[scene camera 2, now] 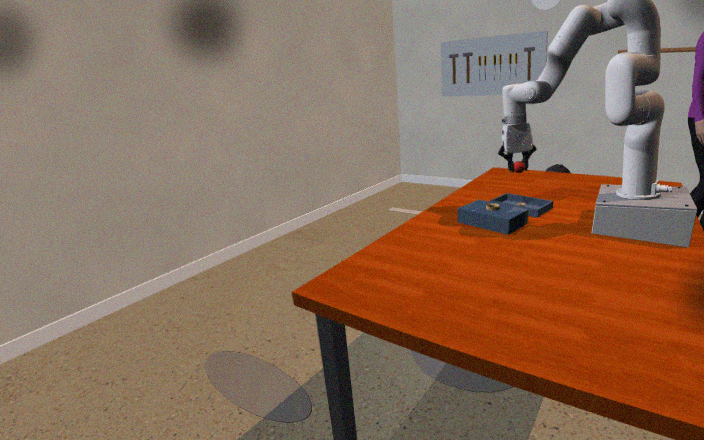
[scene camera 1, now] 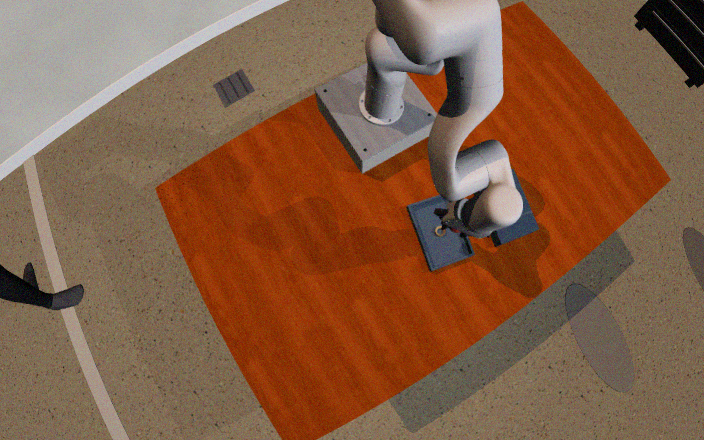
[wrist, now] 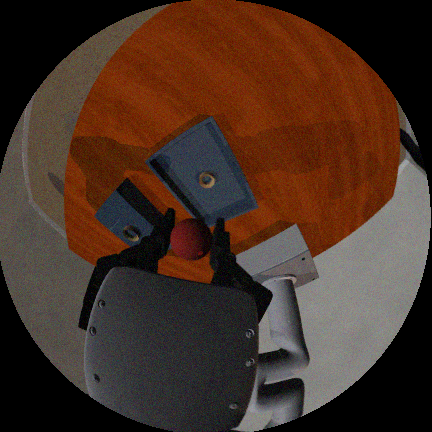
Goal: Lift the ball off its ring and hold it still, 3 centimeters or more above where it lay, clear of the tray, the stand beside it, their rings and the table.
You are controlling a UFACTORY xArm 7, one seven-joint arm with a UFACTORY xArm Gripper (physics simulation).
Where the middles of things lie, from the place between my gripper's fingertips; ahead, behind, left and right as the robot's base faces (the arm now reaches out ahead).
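Blue tray (scene camera 2: 537,207): my hand 2 cm past it, 12 cm above. Blue stand (scene camera 2: 501,218), from my hand: 21 cm to the left, 1 cm behind, 11 cm below.
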